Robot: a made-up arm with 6 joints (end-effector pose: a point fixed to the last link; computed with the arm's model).
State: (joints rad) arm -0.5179 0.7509 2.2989 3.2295 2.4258 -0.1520
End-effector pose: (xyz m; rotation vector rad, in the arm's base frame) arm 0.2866 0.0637 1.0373 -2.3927 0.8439 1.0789
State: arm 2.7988 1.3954 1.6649 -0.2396 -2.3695 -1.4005
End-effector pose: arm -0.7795 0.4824 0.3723 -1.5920 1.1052 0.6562
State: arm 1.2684 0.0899 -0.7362 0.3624 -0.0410 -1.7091
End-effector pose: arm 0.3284 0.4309 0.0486 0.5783 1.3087 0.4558
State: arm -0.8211 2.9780 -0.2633 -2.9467 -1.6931 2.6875
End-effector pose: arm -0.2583 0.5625 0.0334 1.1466 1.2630 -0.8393
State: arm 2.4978 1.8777 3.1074 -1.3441 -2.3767 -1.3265
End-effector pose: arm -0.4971 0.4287 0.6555 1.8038 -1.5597 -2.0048
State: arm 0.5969 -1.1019 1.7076 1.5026 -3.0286 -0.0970
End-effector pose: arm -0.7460 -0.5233 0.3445 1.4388 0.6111 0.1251
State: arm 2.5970 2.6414 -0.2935 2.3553 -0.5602 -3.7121
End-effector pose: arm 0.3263 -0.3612 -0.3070 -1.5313 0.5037 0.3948
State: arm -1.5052 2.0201 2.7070 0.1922 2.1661 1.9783
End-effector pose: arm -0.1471 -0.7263 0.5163 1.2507 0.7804 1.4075
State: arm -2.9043 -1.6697 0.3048 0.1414 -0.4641 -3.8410
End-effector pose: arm 0.4859 0.3192 0.7498 0.5774 -1.5218 0.6932
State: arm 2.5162 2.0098 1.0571 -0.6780 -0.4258 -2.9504
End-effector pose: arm -0.3275 0.4267 -0.5084 0.6287 1.7169 -1.0264
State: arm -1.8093 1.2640 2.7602 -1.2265 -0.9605 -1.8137
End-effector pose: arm -0.1814 -0.4630 0.9055 1.5935 -0.9274 0.1143
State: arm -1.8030 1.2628 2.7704 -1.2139 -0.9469 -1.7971
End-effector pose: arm -0.1789 -0.4558 0.9085 1.5584 -0.9344 0.1158
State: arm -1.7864 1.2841 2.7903 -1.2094 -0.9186 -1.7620
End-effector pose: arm -0.1726 -0.4607 0.9026 1.5196 -0.9401 0.1309
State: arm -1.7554 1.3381 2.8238 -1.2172 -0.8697 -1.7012
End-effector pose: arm -0.1599 -0.4829 0.8836 1.4780 -0.9467 0.1644
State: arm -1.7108 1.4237 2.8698 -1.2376 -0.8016 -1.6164
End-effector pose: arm -0.1387 -0.5199 0.8506 1.4365 -0.9590 0.2124
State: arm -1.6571 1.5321 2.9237 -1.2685 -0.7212 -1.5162
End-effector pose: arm -0.1080 -0.5645 0.8056 1.4009 -0.9816 0.2660
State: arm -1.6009 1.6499 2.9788 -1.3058 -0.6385 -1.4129
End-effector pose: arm -0.0702 -0.6079 0.7531 1.3772 -1.0145 0.3144
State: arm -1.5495 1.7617 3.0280 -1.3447 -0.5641 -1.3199
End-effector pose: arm -0.0307 -0.6435 0.7001 1.3686 -1.0518 0.3505
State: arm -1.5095 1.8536 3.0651 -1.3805 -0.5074 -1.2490
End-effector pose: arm 0.0035 -0.6689 0.6539 1.3752 -1.0846 0.3729
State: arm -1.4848 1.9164 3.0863 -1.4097 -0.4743 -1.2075
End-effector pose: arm 0.0272 -0.6854 0.6199 1.3942 -1.1047 0.3856
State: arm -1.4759 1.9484 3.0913 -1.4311 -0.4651 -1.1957
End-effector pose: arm 0.0385 -0.6959 0.5997 1.4217 -1.1097 0.3934
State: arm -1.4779 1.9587 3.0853 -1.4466 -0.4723 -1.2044
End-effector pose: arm 0.0409 -0.7030 0.5897 1.4536 -1.1035 0.3995
